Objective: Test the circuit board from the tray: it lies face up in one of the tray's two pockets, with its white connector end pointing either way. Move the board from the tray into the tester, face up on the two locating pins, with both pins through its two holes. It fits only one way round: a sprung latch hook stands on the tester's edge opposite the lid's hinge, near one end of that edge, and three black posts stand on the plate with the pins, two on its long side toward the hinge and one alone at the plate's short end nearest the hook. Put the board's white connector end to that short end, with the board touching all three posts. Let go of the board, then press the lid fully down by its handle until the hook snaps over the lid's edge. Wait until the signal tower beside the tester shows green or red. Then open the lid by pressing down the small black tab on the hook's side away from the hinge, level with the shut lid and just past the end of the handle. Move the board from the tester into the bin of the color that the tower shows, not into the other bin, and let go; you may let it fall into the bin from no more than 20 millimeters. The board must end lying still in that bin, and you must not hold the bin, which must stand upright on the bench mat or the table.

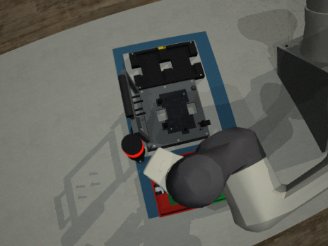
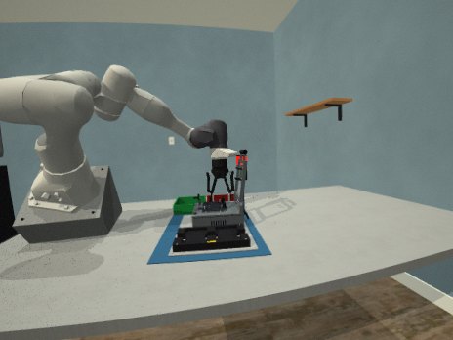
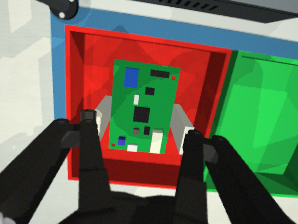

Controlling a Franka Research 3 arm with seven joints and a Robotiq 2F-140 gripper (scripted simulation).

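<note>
The red bin lies 20 mm below my hand. Round my hand: green bin: 150 mm behind, 20 mm to the left, 20 mm below; latch hook: 120 mm behind, 130 mm to the right, 50 mm above; green circuit board: 20 mm below.
</note>
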